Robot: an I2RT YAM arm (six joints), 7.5 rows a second.
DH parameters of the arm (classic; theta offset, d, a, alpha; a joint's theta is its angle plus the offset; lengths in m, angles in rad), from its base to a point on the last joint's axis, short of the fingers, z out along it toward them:
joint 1: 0 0.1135 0.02 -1.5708
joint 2: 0 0 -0.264 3.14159
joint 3: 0.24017 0 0.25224 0
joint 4: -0.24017 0 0.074 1.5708
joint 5: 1.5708 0 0 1.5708
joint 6: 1.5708 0.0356 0 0
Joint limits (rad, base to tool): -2.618..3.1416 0..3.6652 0..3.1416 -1.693..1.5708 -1.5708..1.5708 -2.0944..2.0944
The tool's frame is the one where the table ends.
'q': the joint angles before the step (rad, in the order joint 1, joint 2, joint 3, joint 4, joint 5, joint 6). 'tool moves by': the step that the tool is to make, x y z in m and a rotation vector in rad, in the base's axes. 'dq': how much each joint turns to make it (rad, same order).
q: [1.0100, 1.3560, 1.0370, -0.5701, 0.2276, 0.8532]
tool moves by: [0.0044, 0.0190, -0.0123, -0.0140, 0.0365, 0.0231]
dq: [0.0187, 0.0869, 0.0317, 0.0216, -0.0214, 0.0114]
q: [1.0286, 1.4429, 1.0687, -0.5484, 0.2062, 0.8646]
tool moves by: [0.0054, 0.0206, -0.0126, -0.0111, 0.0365, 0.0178]
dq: [0.0163, 0.0950, 0.0448, 0.0193, -0.0217, 0.0143]
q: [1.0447, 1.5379, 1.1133, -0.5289, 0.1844, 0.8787]
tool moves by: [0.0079, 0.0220, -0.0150, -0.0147, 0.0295, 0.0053]
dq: [0.0110, 0.1072, 0.0565, 0.0205, -0.0118, 0.0153]
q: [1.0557, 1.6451, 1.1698, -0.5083, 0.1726, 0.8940]
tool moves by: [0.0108, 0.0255, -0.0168, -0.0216, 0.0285, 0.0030]
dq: [0.0076, 0.1273, 0.0860, 0.0066, -0.0096, 0.0117]
